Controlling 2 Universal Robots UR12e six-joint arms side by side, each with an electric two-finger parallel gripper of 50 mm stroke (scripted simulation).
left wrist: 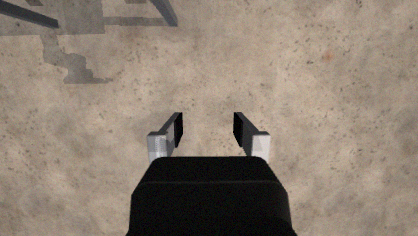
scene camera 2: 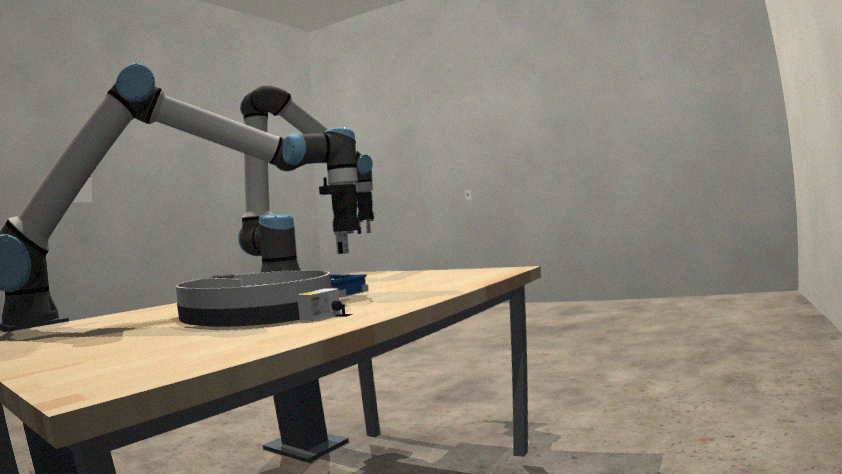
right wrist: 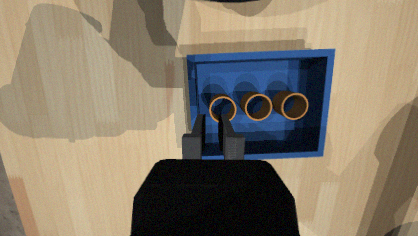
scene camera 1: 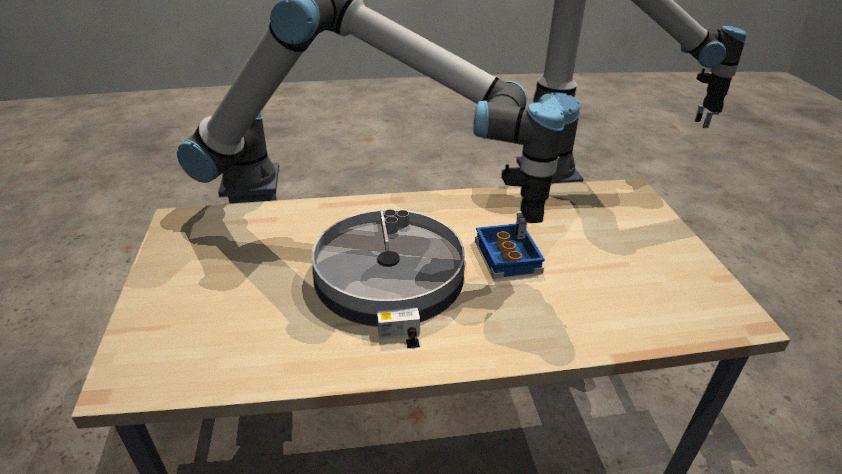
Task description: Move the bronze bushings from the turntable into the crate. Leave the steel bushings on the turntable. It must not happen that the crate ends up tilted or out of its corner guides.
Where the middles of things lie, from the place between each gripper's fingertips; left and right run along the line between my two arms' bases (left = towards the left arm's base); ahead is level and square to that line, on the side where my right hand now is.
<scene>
Now: the blue crate (scene camera 1: 532,258) 110 mm below my right hand (scene camera 2: 343,253), 70 mm behind it and 10 mm to the right of it.
Right now the blue crate is 89 cm to the right of my left hand (scene camera 1: 701,124), 58 cm ahead of it and 15 cm below it.
</scene>
